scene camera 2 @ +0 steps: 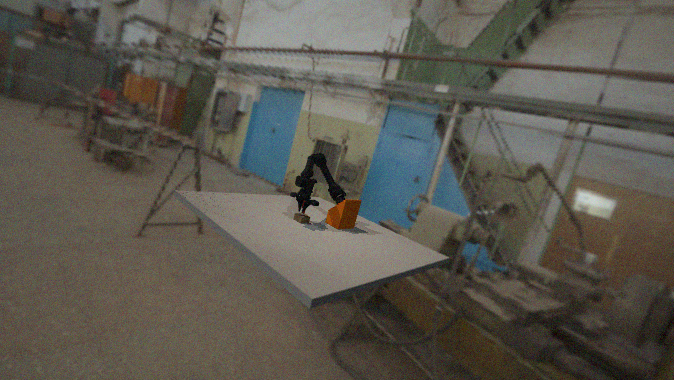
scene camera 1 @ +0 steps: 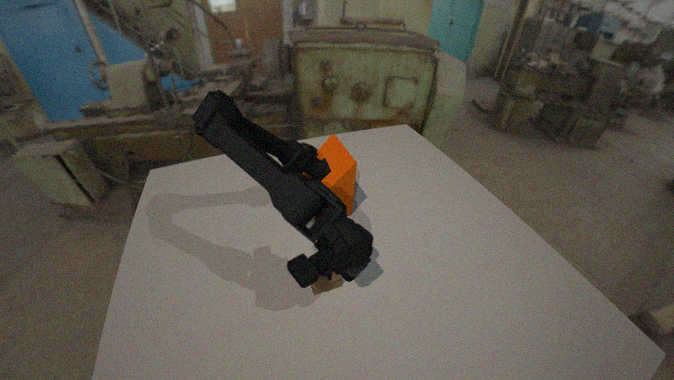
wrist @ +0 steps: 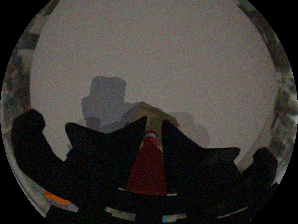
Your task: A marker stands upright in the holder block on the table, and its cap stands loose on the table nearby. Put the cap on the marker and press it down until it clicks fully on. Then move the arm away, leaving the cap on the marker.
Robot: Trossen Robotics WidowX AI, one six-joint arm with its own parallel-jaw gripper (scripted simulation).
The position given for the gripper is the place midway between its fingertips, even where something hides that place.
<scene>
In view: the gripper [scene camera 1: 333,276].
The gripper shows as well in the wrist view [wrist: 154,121].
</scene>
